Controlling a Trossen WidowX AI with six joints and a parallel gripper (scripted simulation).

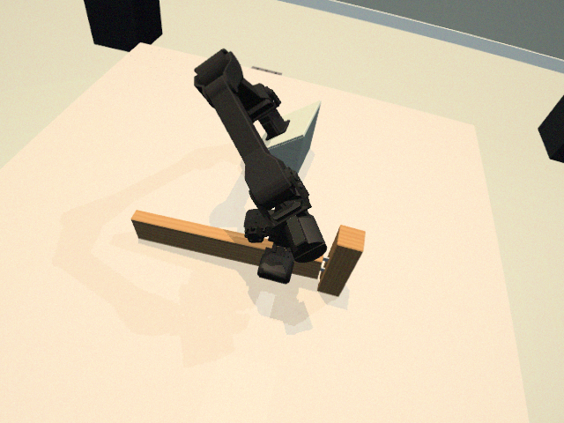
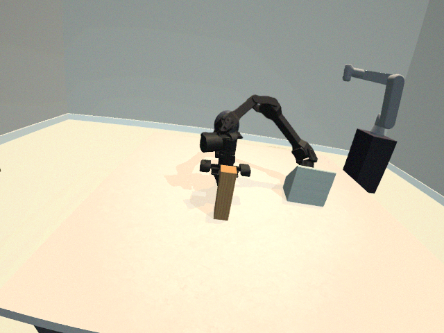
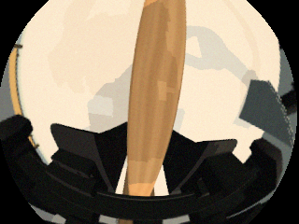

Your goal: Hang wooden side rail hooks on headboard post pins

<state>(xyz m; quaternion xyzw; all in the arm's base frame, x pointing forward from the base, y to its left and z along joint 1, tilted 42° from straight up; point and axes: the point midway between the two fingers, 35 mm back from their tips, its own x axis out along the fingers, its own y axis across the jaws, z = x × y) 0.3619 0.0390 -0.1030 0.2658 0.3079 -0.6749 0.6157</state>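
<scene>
Now: gripper tip 120 mm to the right of the headboard post and 40 mm below it.
</scene>
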